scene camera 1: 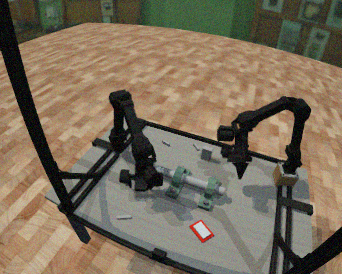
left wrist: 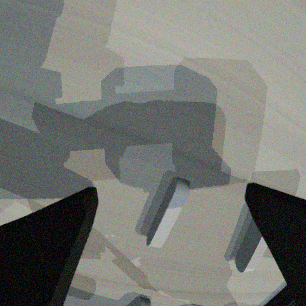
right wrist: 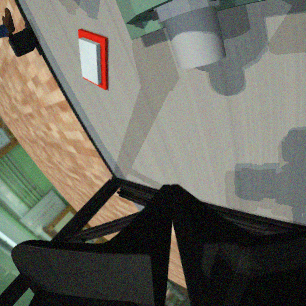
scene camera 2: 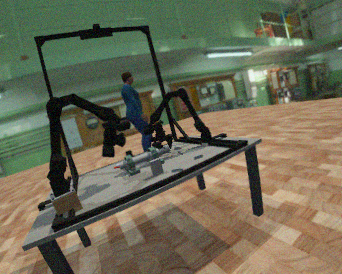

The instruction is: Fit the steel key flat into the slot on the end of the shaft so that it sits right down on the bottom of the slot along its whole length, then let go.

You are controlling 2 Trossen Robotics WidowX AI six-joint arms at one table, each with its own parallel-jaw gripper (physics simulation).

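Frame: origin at the left arm's base, x ahead, y left, z up, level; metres.
Where they show: left gripper, between the fingertips: (left wrist: 172, 193); right gripper, between the fingertips: (scene camera 1: 239, 179) (right wrist: 170, 191); left arm's base, origin of its link: (scene camera 1: 118, 148) (scene camera 2: 207, 141); right arm's base, origin of its link: (scene camera 1: 288, 169) (scene camera 2: 61, 192).
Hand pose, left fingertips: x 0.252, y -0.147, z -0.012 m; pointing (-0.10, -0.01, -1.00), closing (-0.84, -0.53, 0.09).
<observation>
Things, the pixels of their top centre, and the offset from my left fingertips.
- steel key, centre of its top: (left wrist: 167, 221) dx -0.006, dy +0.015, dz +0.004 m
- second similar bar, centre of its top: (left wrist: 260, 248) dx -0.081, dy +0.007, dz +0.008 m
- shaft, centre of its top: (scene camera 1: 190, 177) (scene camera 2: 144, 153) dx +0.180, dy +0.135, dz +0.066 m
- grey block, centre of its top: (scene camera 2: 154, 160) (scene camera 1: 207, 148) dx +0.168, dy +0.357, dz +0.069 m
- red-edged white pad, centre of its top: (right wrist: 87, 61) (scene camera 1: 202, 229) dx +0.335, dy -0.047, dz +0.006 m
A steel key (left wrist: 171, 215) lies flat on the table, between and beyond the fingertips in the left wrist view. A second similar bar (left wrist: 248, 250) is partly hidden by the right-hand finger. My left gripper (left wrist: 172, 193) (scene camera 1: 144, 181) (scene camera 2: 162, 142) is open and empty, above the table by the left end of the shaft in scene camera 1. The shaft (scene camera 1: 197, 182) (scene camera 2: 143, 158) (right wrist: 197, 47) lies across two green supports (scene camera 1: 180, 176) (scene camera 2: 131, 165); its slot cannot be made out. My right gripper (right wrist: 170, 191) (scene camera 1: 240, 175) is shut and empty, raised beyond the shaft's other end.
Loose bars (scene camera 1: 166, 143) (scene camera 1: 196, 147) lie toward the back, another (scene camera 1: 124, 217) at the front left. A grey block (scene camera 1: 206, 154) (scene camera 2: 156, 166) stands behind the shaft. A red-edged white pad (scene camera 1: 201, 231) (right wrist: 90, 60) lies in front. A wooden box (scene camera 1: 286, 175) (scene camera 2: 67, 202) is by the right arm's base.
</observation>
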